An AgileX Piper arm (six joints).
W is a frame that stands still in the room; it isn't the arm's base.
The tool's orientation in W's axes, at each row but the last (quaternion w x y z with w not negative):
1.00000, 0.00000, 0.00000, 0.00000
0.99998, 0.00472, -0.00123, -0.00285
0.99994, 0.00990, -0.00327, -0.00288
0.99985, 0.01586, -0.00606, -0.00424
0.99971, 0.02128, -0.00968, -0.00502
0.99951, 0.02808, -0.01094, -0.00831
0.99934, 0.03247, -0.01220, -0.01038
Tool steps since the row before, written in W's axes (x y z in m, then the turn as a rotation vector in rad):
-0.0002, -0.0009, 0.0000, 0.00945, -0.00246, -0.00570
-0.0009, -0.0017, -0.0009, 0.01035, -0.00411, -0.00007
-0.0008, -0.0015, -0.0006, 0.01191, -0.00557, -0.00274
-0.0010, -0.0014, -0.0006, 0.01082, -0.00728, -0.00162
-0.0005, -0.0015, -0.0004, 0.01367, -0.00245, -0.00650
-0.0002, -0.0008, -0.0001, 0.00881, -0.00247, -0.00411
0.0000, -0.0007, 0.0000, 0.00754, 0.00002, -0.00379
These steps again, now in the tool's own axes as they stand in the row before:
-0.0002, -0.0009, 0.0000, 0.00945, -0.00246, -0.00570
-0.0009, -0.0017, -0.0009, 0.01037, -0.00405, -0.00006
-0.0008, -0.0015, -0.0006, 0.01192, -0.00556, -0.00271
-0.0010, -0.0014, -0.0005, 0.01086, -0.00724, -0.00152
-0.0005, -0.0015, -0.0003, 0.01357, -0.00259, -0.00666
-0.0002, -0.0008, -0.0001, 0.00876, -0.00256, -0.00416
0.0000, -0.0007, 0.0000, 0.00745, -0.00008, -0.00397

